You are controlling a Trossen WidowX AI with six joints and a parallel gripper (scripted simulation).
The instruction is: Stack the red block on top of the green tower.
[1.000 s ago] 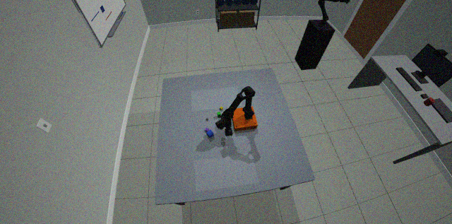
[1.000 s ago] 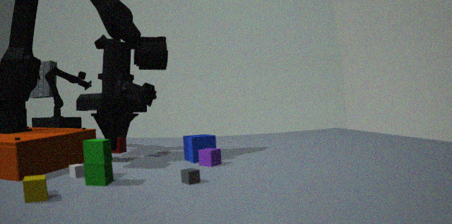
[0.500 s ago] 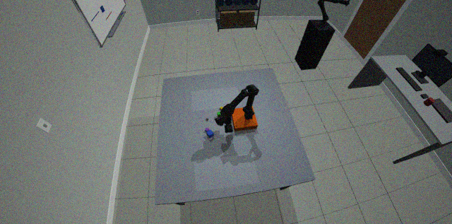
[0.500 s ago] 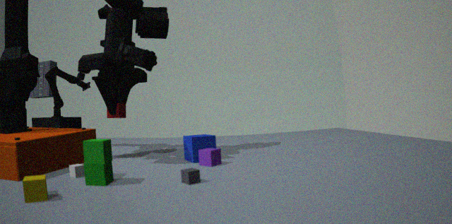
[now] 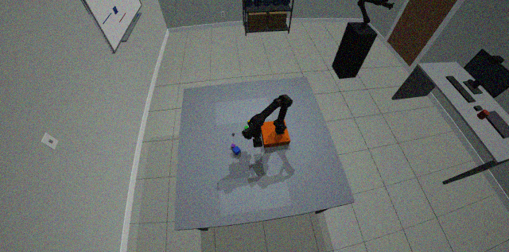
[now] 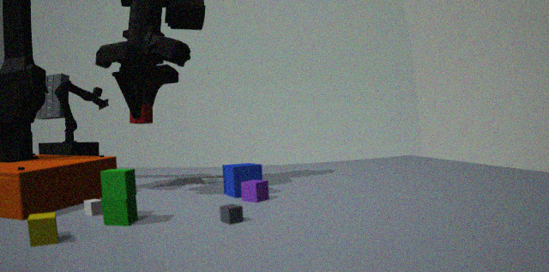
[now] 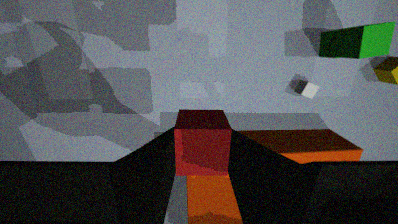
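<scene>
The white block is 14 cm to the right of my gripper tip and 11 cm below it. The rest, counted from my gripper tip: purple block (18 cm ahead, 11 cm below, 3 cm to the right); blue block (16 cm ahead, 10 cm below, 2 cm to the left); red block (1 cm above).
</scene>
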